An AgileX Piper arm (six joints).
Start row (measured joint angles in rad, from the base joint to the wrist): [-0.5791 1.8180 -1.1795 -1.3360 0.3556 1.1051]
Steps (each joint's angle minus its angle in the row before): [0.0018 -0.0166 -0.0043 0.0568 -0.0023 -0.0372]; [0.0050 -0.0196 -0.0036 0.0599 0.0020 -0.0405]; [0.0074 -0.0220 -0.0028 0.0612 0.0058 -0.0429]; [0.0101 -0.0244 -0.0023 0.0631 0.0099 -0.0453]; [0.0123 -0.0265 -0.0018 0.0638 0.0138 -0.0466]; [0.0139 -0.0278 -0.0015 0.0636 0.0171 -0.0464]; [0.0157 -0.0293 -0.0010 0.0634 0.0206 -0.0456]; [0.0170 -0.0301 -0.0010 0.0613 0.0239 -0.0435]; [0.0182 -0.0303 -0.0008 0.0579 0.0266 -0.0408]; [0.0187 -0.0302 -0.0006 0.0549 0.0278 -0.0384]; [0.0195 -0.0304 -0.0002 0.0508 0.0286 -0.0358]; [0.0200 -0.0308 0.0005 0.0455 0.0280 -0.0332]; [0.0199 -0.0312 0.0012 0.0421 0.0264 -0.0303]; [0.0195 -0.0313 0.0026 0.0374 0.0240 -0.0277]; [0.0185 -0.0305 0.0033 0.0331 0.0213 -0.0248]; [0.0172 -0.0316 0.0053 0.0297 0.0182 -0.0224]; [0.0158 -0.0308 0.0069 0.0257 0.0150 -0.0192]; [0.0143 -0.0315 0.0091 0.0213 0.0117 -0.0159]
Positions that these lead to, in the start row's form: [-0.5773 1.8014 -1.1838 -1.2792 0.3533 1.0679]; [-0.5723 1.7818 -1.1874 -1.2193 0.3553 1.0274]; [-0.5649 1.7598 -1.1902 -1.1581 0.3611 0.9845]; [-0.5548 1.7354 -1.1925 -1.0950 0.3710 0.9392]; [-0.5425 1.7089 -1.1943 -1.0312 0.3848 0.8926]; [-0.5286 1.6811 -1.1958 -0.9676 0.4019 0.8462]; [-0.5129 1.6518 -1.1968 -0.9042 0.4225 0.8006]; [-0.4959 1.6217 -1.1978 -0.8429 0.4464 0.7571]; [-0.4777 1.5914 -1.1986 -0.7850 0.4730 0.7163]; [-0.4590 1.5612 -1.1992 -0.7301 0.5008 0.6779]; [-0.4395 1.5308 -1.1994 -0.6793 0.5294 0.6421]; [-0.4195 1.5000 -1.1989 -0.6338 0.5574 0.6089]; [-0.3996 1.4688 -1.1977 -0.5917 0.5838 0.5786]; [-0.3801 1.4375 -1.1951 -0.5543 0.6078 0.5509]; [-0.3616 1.4070 -1.1918 -0.5212 0.6291 0.5261]; [-0.3444 1.3754 -1.1865 -0.4915 0.6473 0.5037]; [-0.3286 1.3446 -1.1796 -0.4658 0.6623 0.4845]; [-0.3143 1.3131 -1.1705 -0.4445 0.6740 0.4686]
